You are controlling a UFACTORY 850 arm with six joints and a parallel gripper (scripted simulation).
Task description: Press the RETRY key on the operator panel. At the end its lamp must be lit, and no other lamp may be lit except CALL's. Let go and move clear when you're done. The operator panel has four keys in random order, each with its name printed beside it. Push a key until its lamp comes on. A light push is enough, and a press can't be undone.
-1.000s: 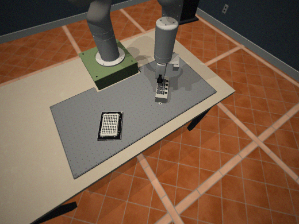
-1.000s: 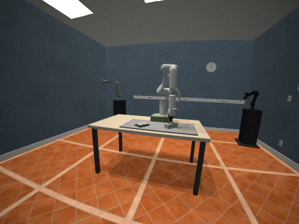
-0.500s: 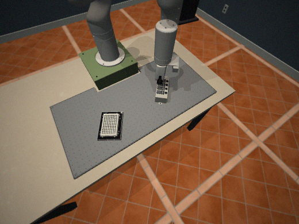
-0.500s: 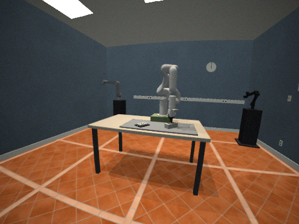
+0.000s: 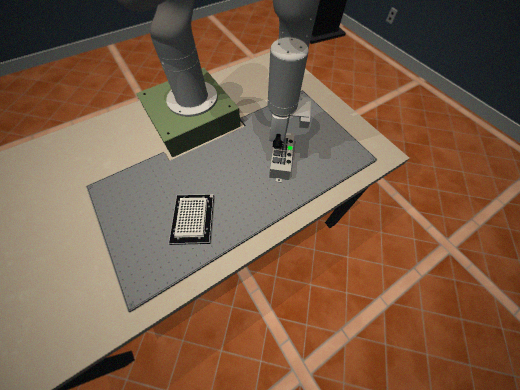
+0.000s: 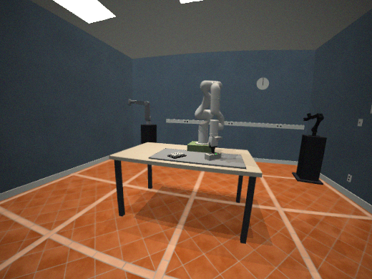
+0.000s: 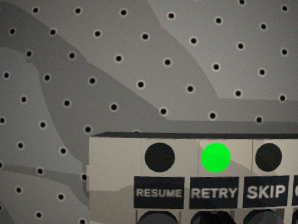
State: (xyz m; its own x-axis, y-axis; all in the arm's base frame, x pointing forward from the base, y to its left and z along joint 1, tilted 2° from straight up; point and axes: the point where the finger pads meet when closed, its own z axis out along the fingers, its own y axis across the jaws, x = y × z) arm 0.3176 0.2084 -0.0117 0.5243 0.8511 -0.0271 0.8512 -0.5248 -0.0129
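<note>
Right now the operator panel is 30 mm below my hand, 10 mm to the right of it and 10 mm ahead of it. From my hand the other things lie so: white well plate: 350 mm to the right, 120 mm ahead, 50 mm below.
</note>
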